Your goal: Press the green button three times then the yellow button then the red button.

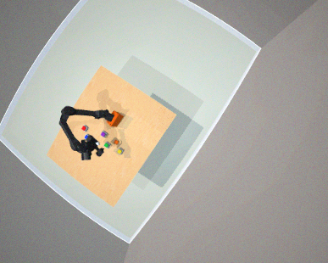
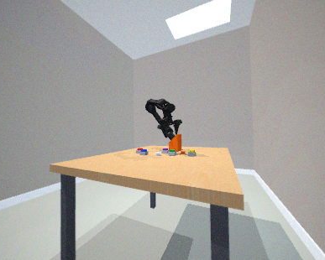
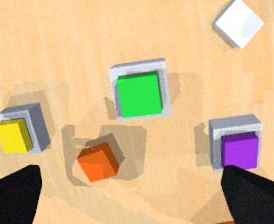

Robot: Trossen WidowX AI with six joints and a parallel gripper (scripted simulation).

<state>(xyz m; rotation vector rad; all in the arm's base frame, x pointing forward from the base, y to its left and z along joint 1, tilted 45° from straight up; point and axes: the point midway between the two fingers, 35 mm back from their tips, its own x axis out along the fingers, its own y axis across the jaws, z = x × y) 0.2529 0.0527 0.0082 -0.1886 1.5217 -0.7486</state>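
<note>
The green button lies 110 mm below my gripper tip, 10 mm to the left of it and 10 mm ahead of it. From my gripper tip the other things lie so: purple button (110 mm below, 70 mm to the right, 70 mm behind); then small orange block (130 mm below, 70 mm to the left, 60 mm behind); then white block (130 mm below, 90 mm to the right, 50 mm ahead).
</note>
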